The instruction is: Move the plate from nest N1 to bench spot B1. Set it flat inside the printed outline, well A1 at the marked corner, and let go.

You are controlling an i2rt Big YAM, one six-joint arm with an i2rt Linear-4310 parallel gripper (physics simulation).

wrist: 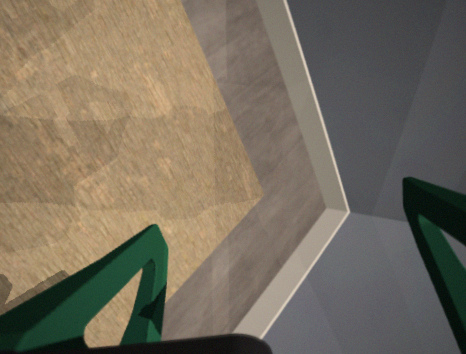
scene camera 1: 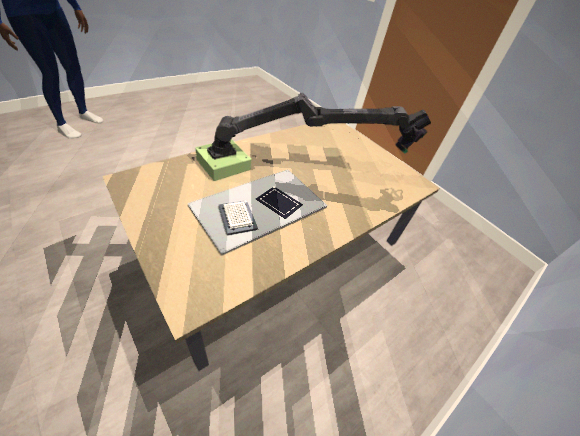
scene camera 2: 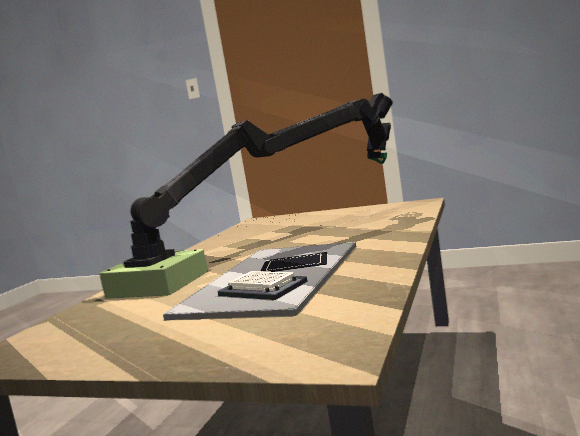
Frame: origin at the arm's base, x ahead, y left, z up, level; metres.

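Where they show: gripper, fingertip midpoint: (wrist: 277, 215) (scene camera 1: 413, 144) (scene camera 2: 383, 151); arm's base, origin of the base link: (scene camera 1: 221, 152) (scene camera 2: 150, 260).
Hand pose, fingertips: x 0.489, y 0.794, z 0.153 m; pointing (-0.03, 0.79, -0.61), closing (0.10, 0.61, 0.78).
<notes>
Each offset is from my fingertips to the top centre of the thing. "spot": to the spot under its first point. Level surfaces: height alone.
The white well plate @(0.111 m back, 0.902 m right, 0.183 m down) (scene camera 1: 237, 215) (scene camera 2: 261, 280) sits flat in the dark nest N1 @(0.111 m back, 0.902 m right, 0.187 m down) (scene camera 1: 242, 231) (scene camera 2: 250, 294) on the grey board. The bench spot B1 @(spot: 0.111 m back, 0.699 m right, 0.207 m down) (scene camera 1: 279, 202) (scene camera 2: 296, 261) is a black patch with a dashed white outline, beside the nest on the same board. Which corner is marked is too small to tell. My gripper (scene camera 1: 404, 149) (scene camera 2: 378, 158) (wrist: 277, 215) is open and empty, with its green fingers wide apart. It hangs high above the table's far end, well away from the plate and board. Neither plate nor nest shows in the wrist view.
The grey board @(spot: 0.156 m back, 1.000 m right, 0.208 m down) (scene camera 1: 210, 218) (scene camera 2: 200, 306) lies on the wooden table @(0.222 m down) (scene camera 1: 280, 260) (scene camera 2: 320, 360) (wrist: 150, 150). The arm's green base block (scene camera 1: 225, 167) (scene camera 2: 150, 282) stands beside the board. A person (scene camera 1: 47, 55) stands on the floor behind the table. A brown door (scene camera 1: 440, 65) (scene camera 2: 305, 75) is beyond the arm.
</notes>
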